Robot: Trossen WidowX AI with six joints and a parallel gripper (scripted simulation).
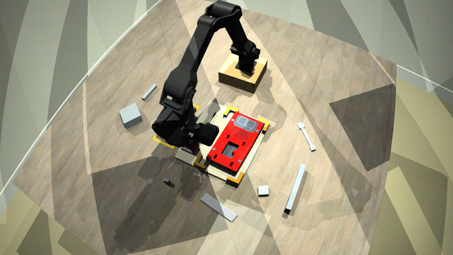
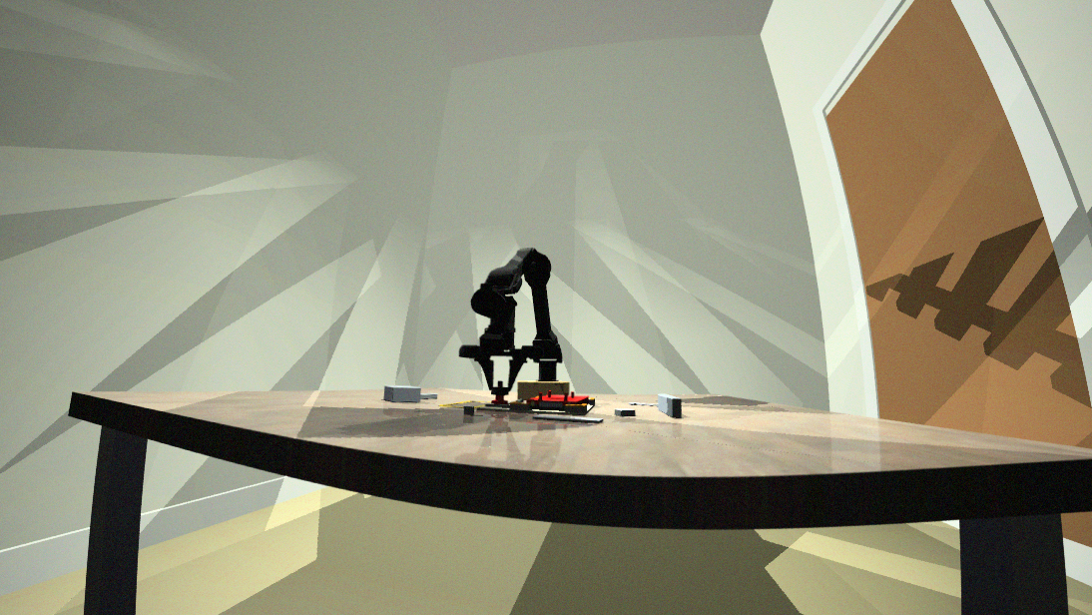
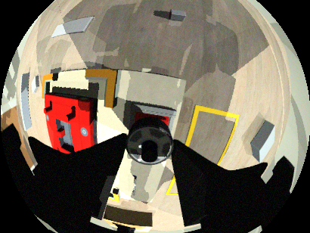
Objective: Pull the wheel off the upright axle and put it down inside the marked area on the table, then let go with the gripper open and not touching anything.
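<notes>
Now: the black axle right at my gripper tip. Also, from my gripper tip: wheel right at my gripper tip.
</notes>
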